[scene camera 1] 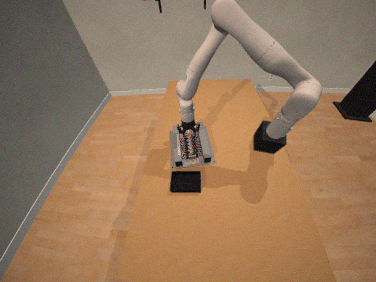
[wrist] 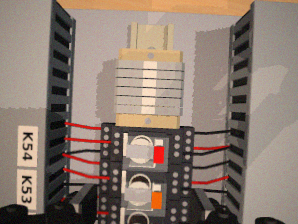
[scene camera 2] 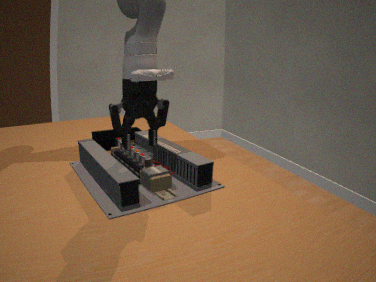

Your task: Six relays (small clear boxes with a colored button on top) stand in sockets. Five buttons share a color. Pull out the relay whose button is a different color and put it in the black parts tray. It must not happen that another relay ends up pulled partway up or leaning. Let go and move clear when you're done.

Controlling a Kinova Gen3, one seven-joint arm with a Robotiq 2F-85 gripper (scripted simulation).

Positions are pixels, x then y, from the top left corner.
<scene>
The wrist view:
my gripper: 143, 202
relay: 140, 189
beige part: 124, 53
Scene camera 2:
my gripper: 140, 147
</scene>
